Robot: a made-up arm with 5 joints. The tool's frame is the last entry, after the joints.
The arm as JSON. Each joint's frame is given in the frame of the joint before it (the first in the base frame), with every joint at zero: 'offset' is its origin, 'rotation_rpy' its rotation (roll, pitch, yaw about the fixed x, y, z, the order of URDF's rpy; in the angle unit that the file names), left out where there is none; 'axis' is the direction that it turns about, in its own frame. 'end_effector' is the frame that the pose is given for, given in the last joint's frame.
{
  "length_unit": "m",
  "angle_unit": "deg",
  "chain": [
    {
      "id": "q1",
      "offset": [
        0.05,
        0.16,
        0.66
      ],
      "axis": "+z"
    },
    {
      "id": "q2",
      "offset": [
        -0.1,
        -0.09,
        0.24
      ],
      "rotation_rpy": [
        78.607,
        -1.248,
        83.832
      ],
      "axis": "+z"
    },
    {
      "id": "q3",
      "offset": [
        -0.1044,
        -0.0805,
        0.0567
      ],
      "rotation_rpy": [
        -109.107,
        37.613,
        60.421
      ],
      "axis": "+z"
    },
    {
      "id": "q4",
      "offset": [
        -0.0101,
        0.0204,
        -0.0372
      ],
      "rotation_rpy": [
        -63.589,
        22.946,
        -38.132
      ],
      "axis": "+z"
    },
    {
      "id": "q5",
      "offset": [
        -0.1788,
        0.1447,
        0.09
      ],
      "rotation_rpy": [
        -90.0,
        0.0,
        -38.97
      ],
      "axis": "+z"
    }
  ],
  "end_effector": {
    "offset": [
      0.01,
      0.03,
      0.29
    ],
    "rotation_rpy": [
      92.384,
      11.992,
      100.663
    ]
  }
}
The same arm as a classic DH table. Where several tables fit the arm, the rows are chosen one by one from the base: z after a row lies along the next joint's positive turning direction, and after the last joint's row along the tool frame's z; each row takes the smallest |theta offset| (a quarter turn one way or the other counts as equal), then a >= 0, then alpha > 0; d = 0 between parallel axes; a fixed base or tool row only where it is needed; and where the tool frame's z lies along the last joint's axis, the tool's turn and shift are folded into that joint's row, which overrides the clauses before.
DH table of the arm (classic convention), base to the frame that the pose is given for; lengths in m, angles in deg. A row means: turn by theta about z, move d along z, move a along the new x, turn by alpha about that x. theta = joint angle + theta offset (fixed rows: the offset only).
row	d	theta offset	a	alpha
base (fixed)	0.0000	72.65	0.1676	0.00
q1	0.9180	10.94	-0.1006	78.61
q2	-0.0142	73.63	-0.1084	-105.03
q3	0.0380	-9.90	-0.0220	-65.82
q4	0.0963	-13.67	-0.2300	-90.00
q5	0.2907	-79.83	-0.0278	-92.33
tool (fixed)	0.0152	168.00	0.0000	0.00

